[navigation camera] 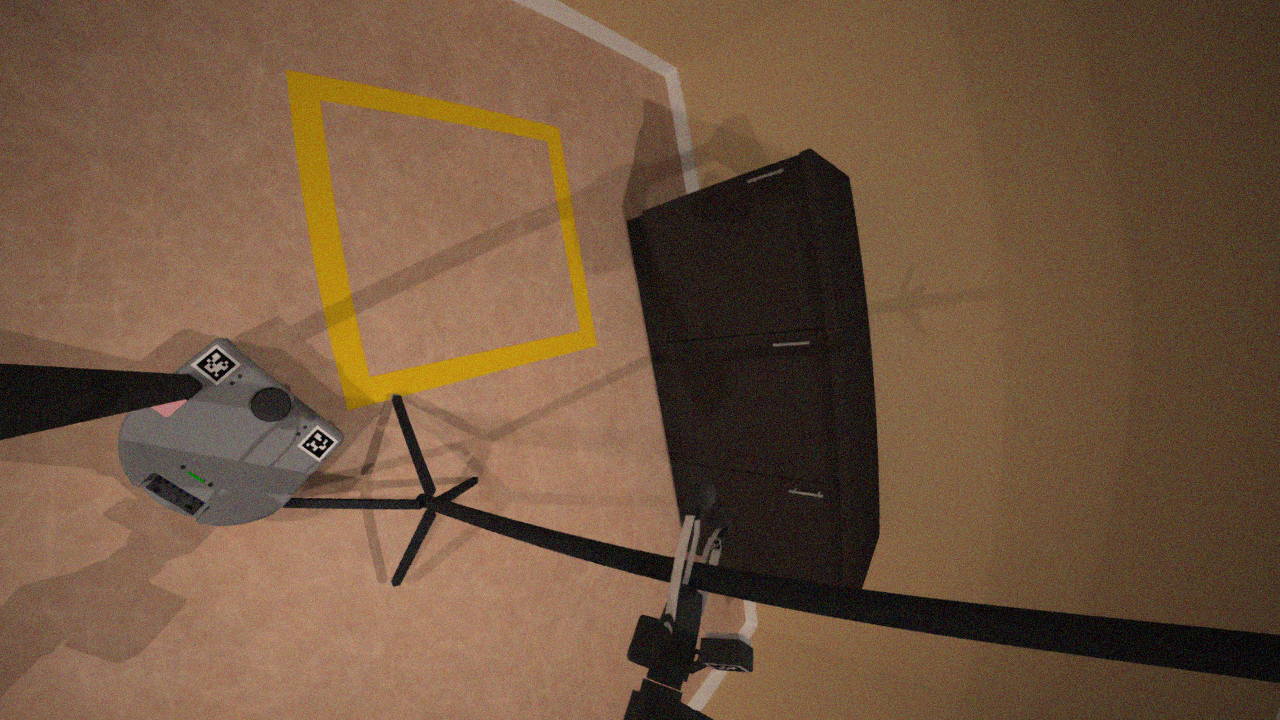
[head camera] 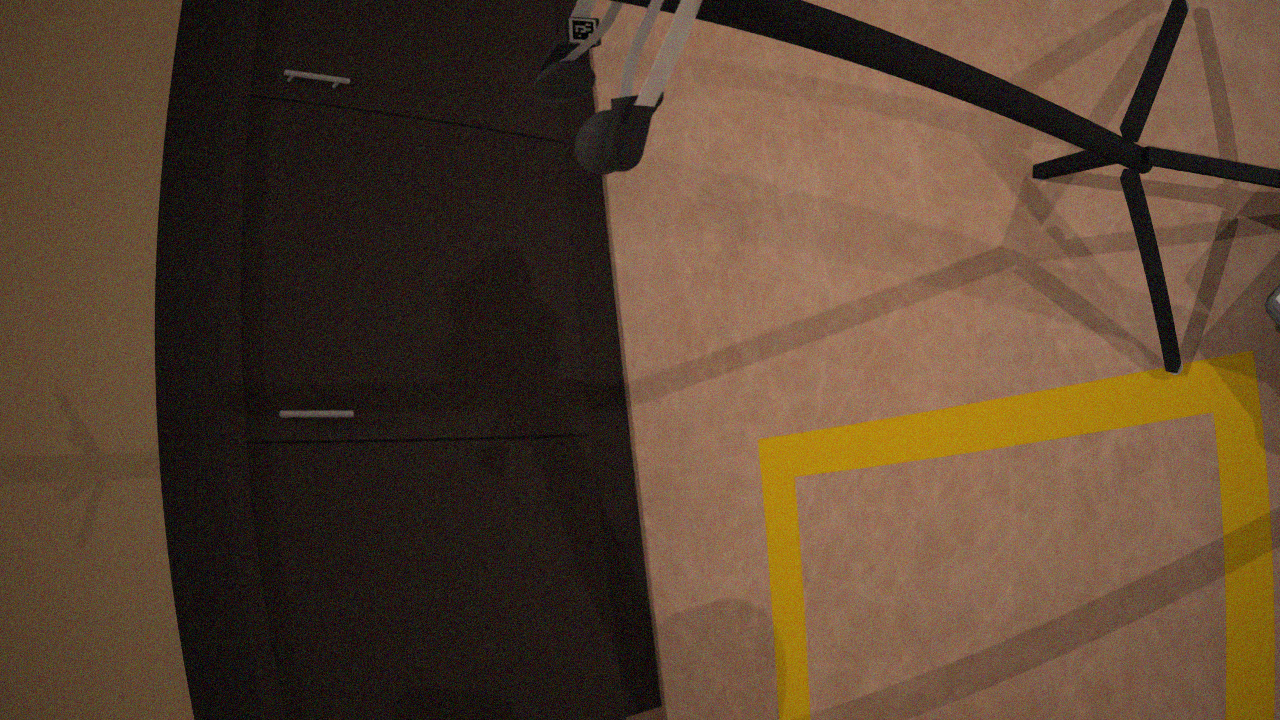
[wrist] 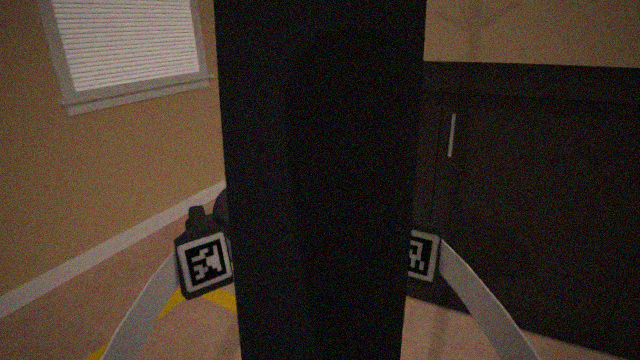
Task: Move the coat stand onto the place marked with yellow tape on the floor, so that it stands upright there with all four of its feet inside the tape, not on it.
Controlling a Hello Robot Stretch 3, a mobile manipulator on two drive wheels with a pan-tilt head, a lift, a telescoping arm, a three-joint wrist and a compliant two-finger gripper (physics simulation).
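Seen in the pictures: gripper, fingertip midpoint: [navigation camera: 714, 494] [head camera: 572, 136]; robot's base at its link origin: [navigation camera: 270, 402].
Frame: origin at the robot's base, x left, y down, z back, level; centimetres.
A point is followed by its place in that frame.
The black coat stand [head camera: 939, 71] @(x -39.9, y -71.8, z -9.4 cm) [navigation camera: 554, 537] @(x -39.8, y -73.5, z -10.3 cm) [wrist: 320, 150] @(x -42.6, y -102.9, z -12.5 cm) stands outside the yellow tape square [head camera: 984, 423] @(x -38.4, y -0.1, z -52.2 cm) [navigation camera: 334, 268] @(x 15.0, y -0.1, z -35.6 cm) [wrist: 220, 300] @(x -3.5, y -0.1, z -125.2 cm). Its pole rises from four splayed feet, and the end of one foot reaches the outer edge of the tape near a corner. Another foot runs toward my base and is partly hidden by it in the navigation view. My gripper [head camera: 588, 107] @(x -42.5, y -95.6, z -24.8 cm) [navigation camera: 707, 517] @(x -42.5, y -95.6, z -24.8 cm) [wrist: 306, 209] @(x -42.5, y -95.6, z -24.8 cm) is shut on the pole, high above the feet, with one finger on each side. The pole hides parts of the fingertips in the wrist view.
A dark cabinet [head camera: 429, 286] @(x -109.1, y -48.8, z -96.6 cm) [navigation camera: 742, 268] @(x -64.6, y -58.4, z -124.6 cm) [wrist: 540, 200] @(x -113.4, y -56.3, z -93.9 cm) with pale handles stands against the wall beside the tape and the gripper. My grey base [navigation camera: 214, 456] @(x 0.4, y -16.0, z 14.1 cm) is near the tape's corner and the stand's feet. A window with blinds [wrist: 130, 45] @(x 41.9, y -103.7, z -198.0 cm) is in the left wall.
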